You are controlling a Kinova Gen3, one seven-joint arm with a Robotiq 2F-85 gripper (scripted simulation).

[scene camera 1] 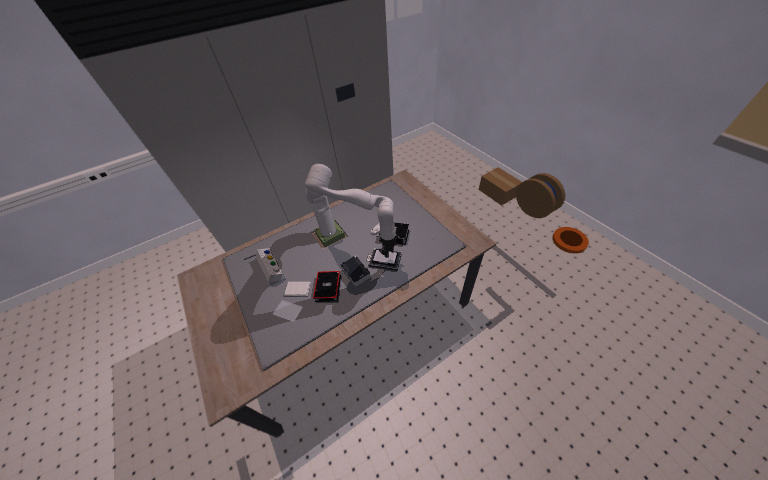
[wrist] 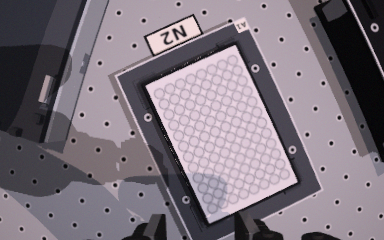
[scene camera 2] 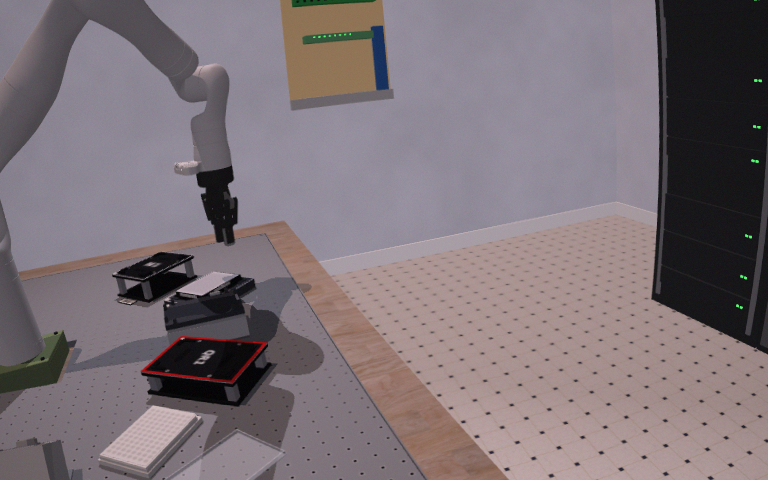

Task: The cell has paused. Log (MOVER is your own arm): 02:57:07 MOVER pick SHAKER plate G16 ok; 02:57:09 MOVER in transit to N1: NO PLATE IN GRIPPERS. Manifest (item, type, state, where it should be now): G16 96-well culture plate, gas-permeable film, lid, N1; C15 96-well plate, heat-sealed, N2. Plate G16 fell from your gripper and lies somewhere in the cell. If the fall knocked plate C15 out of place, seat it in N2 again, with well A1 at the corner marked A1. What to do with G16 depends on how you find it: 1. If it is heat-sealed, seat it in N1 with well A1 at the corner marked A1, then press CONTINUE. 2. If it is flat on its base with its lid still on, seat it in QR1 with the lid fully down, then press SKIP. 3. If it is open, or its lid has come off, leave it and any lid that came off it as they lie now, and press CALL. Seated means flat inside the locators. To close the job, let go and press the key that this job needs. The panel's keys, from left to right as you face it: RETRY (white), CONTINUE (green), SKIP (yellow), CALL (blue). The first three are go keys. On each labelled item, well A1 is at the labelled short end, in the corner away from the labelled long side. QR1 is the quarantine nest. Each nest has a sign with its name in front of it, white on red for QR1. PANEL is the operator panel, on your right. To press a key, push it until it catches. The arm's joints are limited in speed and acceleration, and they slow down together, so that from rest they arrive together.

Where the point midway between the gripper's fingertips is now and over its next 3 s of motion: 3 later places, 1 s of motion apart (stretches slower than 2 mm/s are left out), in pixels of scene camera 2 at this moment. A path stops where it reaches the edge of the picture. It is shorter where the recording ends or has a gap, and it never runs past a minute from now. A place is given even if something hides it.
My gripper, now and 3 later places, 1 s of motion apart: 225,243; 235,253; 243,266; 233,284
